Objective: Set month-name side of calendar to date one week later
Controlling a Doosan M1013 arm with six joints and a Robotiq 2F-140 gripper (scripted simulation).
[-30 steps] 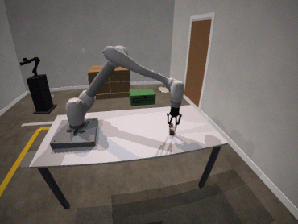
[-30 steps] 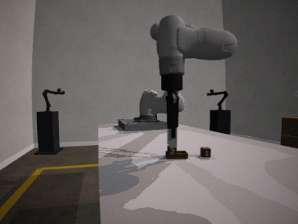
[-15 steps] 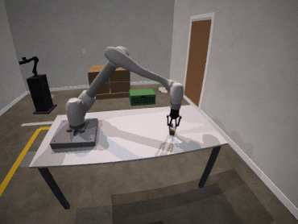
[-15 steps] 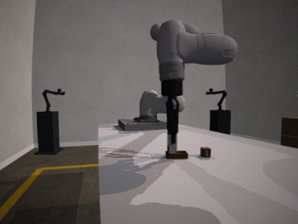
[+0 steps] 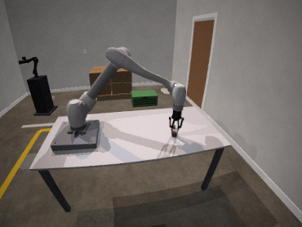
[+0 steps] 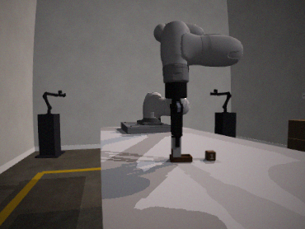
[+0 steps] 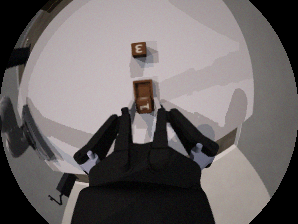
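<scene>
Now: the brown tray 20 mm to the left of my hand and 40 mm below it.
</scene>
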